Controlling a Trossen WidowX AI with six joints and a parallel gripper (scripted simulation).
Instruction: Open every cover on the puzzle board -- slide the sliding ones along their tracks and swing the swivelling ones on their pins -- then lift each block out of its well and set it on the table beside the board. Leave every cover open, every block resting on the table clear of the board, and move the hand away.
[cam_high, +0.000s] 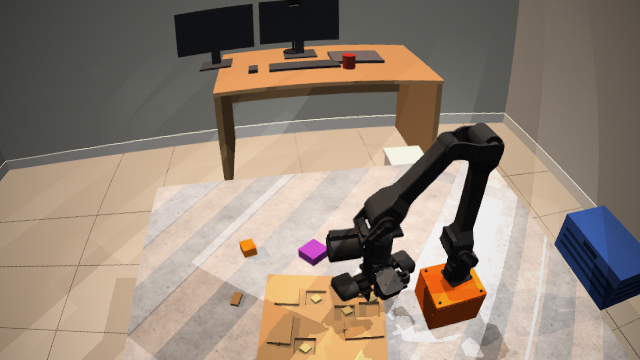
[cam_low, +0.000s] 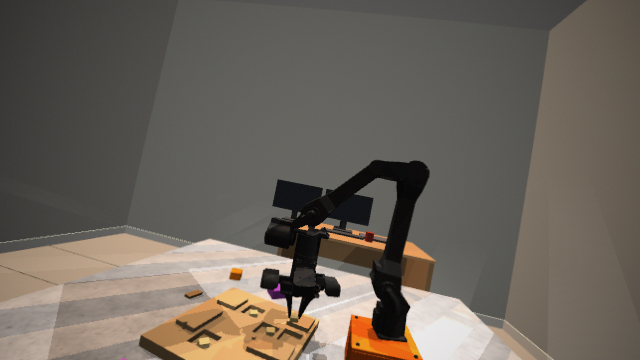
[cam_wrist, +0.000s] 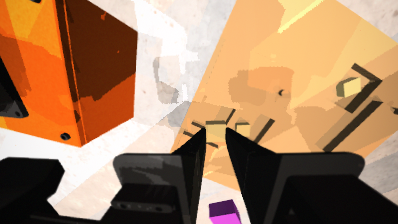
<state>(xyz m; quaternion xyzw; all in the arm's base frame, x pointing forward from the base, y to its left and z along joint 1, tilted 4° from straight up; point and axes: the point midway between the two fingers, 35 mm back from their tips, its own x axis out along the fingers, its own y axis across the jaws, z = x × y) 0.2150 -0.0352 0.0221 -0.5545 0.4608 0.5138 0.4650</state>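
The tan puzzle board is 100 mm ahead of my gripper tip, 30 mm to the right of it and 50 mm below it. From my gripper tip the other things lie so: flat brown piece 300 mm ahead, 150 mm to the right, 70 mm below.
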